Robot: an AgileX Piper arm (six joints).
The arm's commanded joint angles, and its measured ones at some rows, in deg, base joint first. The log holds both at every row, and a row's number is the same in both.
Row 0, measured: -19.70 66.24 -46.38 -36.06 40.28 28.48
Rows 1 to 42, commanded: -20.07 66.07 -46.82 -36.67 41.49 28.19; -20.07 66.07 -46.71 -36.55 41.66 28.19; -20.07 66.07 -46.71 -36.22 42.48 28.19; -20.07 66.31 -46.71 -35.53 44.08 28.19; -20.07 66.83 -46.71 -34.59 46.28 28.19; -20.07 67.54 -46.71 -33.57 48.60 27.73; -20.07 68.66 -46.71 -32.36 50.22 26.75; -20.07 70.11 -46.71 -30.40 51.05 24.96; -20.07 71.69 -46.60 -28.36 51.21 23.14; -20.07 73.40 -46.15 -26.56 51.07 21.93; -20.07 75.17 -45.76 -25.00 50.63 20.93; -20.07 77.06 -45.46 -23.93 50.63 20.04; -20.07 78.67 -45.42 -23.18 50.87 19.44; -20.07 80.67 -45.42 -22.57 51.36 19.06; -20.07 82.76 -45.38 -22.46 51.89 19.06; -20.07 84.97 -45.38 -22.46 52.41 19.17; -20.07 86.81 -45.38 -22.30 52.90 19.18; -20.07 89.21 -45.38 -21.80 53.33 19.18; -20.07 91.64 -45.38 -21.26 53.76 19.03; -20.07 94.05 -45.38 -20.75 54.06 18.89; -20.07 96.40 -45.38 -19.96 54.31 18.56; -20.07 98.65 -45.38 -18.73 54.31 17.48; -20.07 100.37 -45.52 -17.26 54.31 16.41; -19.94 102.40 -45.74 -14.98 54.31 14.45; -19.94 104.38 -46.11 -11.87 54.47 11.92; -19.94 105.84 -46.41 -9.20 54.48 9.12; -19.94 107.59 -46.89 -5.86 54.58 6.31; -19.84 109.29 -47.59 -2.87 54.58 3.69; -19.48 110.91 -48.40 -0.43 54.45 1.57; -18.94 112.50 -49.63 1.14 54.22 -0.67; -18.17 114.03 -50.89 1.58 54.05 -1.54; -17.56 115.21 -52.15 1.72 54.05 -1.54; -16.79 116.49 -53.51 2.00 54.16 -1.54; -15.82 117.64 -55.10 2.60 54.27 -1.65; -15.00 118.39 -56.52 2.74 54.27 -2.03; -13.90 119.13 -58.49 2.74 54.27 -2.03; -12.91 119.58 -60.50 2.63 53.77 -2.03; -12.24 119.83 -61.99 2.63 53.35 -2.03; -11.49 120.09 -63.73 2.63 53.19 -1.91; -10.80 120.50 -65.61 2.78 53.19 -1.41; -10.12 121.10 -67.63 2.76 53.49 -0.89; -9.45 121.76 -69.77 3.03 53.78 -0.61
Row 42, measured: -12.08 118.49 -63.34 -2.78 69.70 -1.01
